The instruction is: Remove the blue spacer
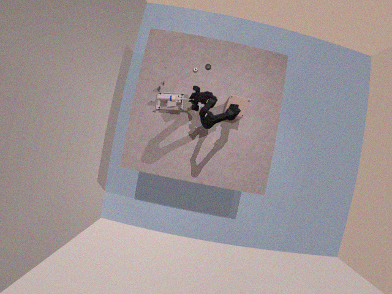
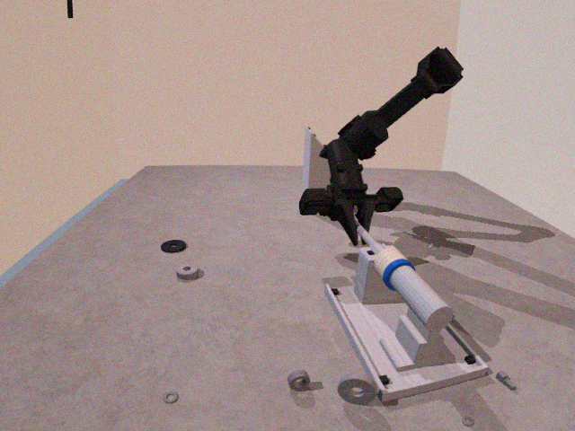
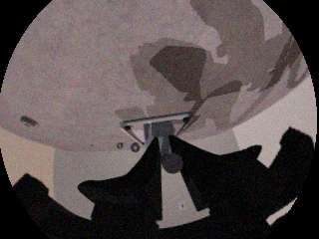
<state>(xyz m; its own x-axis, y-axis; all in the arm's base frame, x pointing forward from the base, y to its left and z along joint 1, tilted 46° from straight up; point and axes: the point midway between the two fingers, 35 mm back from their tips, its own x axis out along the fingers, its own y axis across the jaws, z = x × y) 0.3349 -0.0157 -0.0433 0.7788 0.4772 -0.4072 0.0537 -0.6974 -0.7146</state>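
The thin shaft lies 5 cm ahead of my gripper tip and 2 cm above it. Round my gripper tip: grey ring 30 cm to the right, 5 cm below, 2 cm behind; then bolt 29 cm ahead, 11 cm to the left, 5 cm below; then cream spacer 12 cm ahead, 2 cm above, 1 cm to the left.
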